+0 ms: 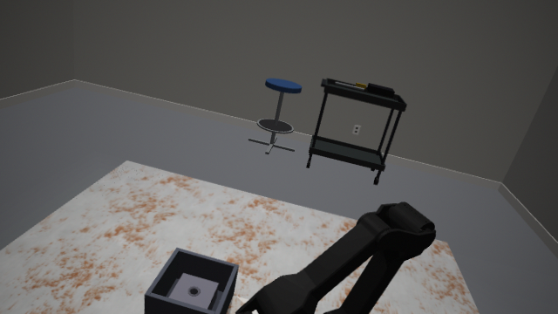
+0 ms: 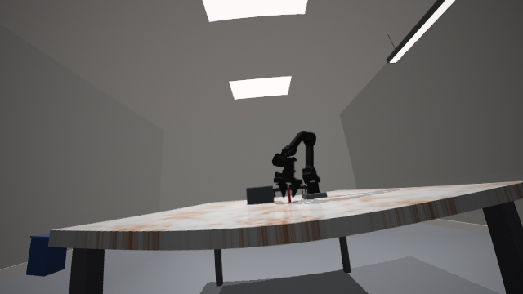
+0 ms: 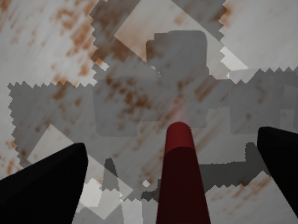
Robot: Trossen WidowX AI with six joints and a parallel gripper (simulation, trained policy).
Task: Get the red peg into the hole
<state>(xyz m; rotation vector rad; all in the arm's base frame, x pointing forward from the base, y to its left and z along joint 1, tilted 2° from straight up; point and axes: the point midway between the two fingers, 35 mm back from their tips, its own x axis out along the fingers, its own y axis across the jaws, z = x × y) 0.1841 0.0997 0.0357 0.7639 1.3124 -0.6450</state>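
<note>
The red peg is 10 mm above my gripper tip. Round my gripper tip: dark box: 130 mm ahead, 200 mm to the right; grey plate: 130 mm ahead, 200 mm to the right, 20 mm above.
</note>
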